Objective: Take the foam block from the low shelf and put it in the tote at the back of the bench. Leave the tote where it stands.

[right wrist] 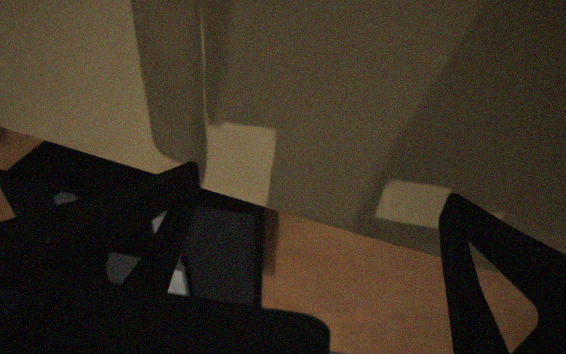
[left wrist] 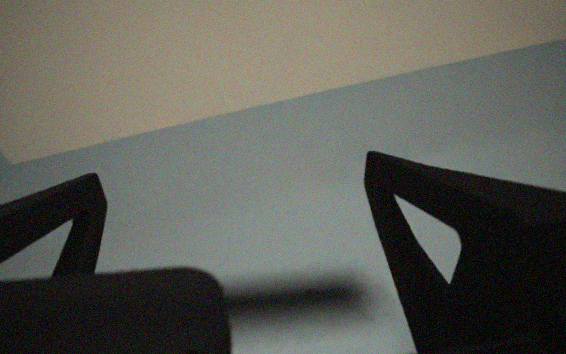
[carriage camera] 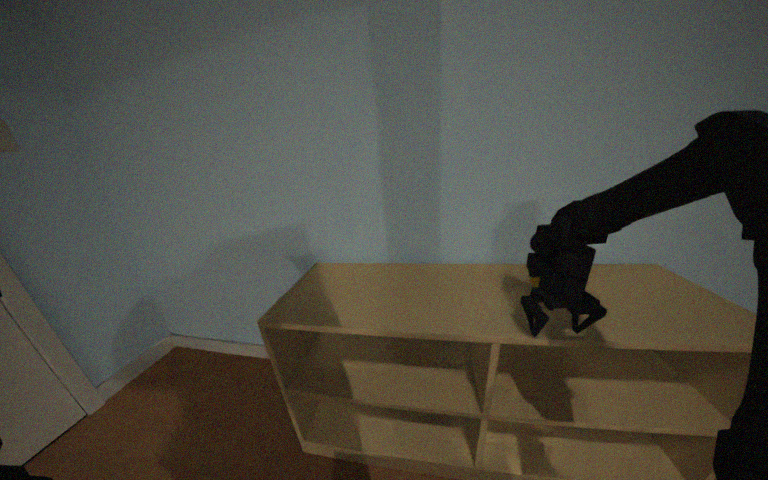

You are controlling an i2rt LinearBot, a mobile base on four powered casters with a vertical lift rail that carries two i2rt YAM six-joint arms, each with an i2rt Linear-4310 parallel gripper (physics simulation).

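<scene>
A small patch of a yellow block shows beside the right wrist in the carriage view, over the top of the wooden shelf unit; the rest is hidden behind the gripper. I take it to be the foam block. My right gripper is open and empty, pointing down in front of the block, over the front part of the unit's top board in the carriage view. My left gripper is open and empty, facing the blue wall. The tote and the bench do not show.
The shelf unit has open compartments in two rows, split by an upright divider. A blue wall stands behind it. A white door is at the left. The dark robot base is at the lower left of the right wrist view, near the unit's pale wood.
</scene>
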